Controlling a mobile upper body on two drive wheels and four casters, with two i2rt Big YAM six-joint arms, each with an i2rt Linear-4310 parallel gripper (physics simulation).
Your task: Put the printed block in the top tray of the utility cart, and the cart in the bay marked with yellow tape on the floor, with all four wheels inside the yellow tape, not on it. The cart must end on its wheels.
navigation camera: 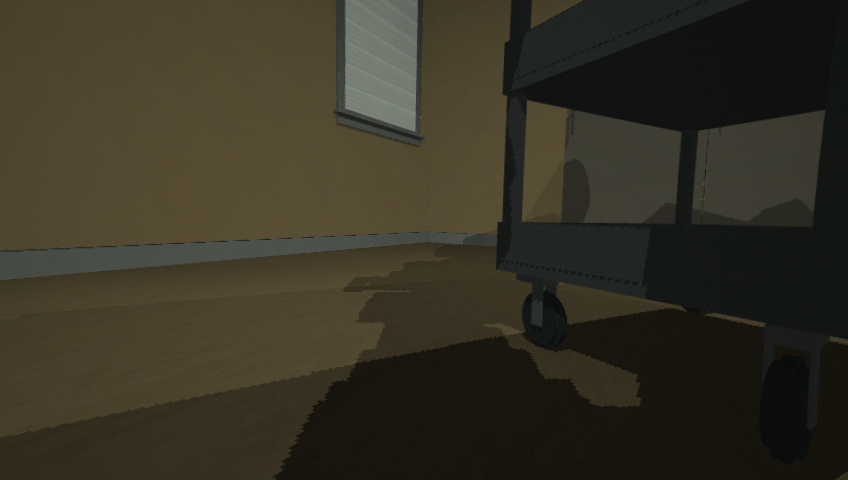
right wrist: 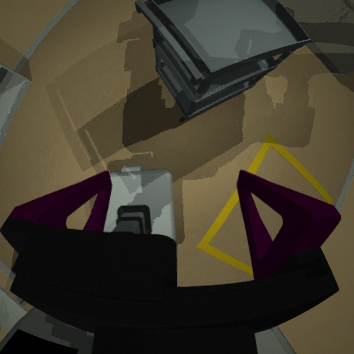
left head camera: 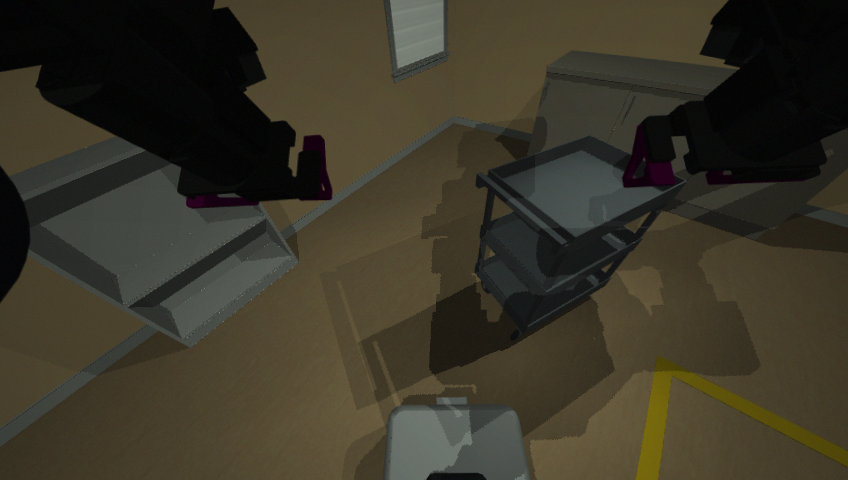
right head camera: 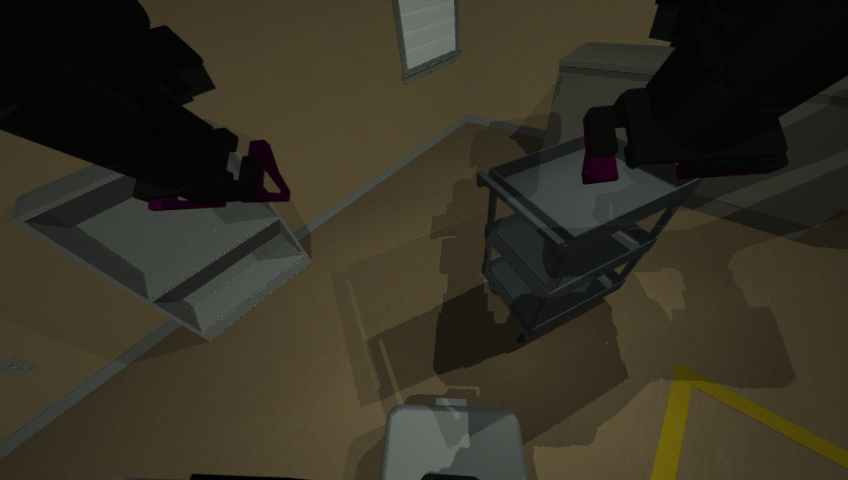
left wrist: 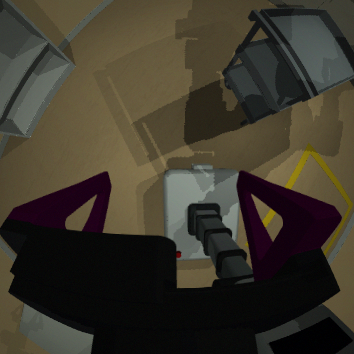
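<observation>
The dark grey utility cart (left head camera: 571,184) (right head camera: 547,190) (left wrist: 312,45) (right wrist: 220,40) (navigation camera: 571,249) stands upright on its wheels, right of centre in the head views. Its visible top tray surface holds no block. The yellow tape (left head camera: 655,416) (right head camera: 673,428) (left wrist: 298,167) (right wrist: 223,215) marks a bay at lower right; the cart is outside it. The printed block does not show. My left gripper (left head camera: 258,199) (right head camera: 217,199) (left wrist: 173,178) is open and empty, left of the cart. My right gripper (left head camera: 693,178) (right head camera: 648,172) (right wrist: 173,177) is open and empty, overlapping the tray's right part in the head views.
A pale shelf unit (left head camera: 243,302) (right head camera: 258,300) stands along the wall at left. A low cabinet (left head camera: 583,101) stands behind the cart. A window (left head camera: 416,35) (right head camera: 429,35) (navigation camera: 380,65) is on the wall. My pale base (left head camera: 416,440) is at bottom centre.
</observation>
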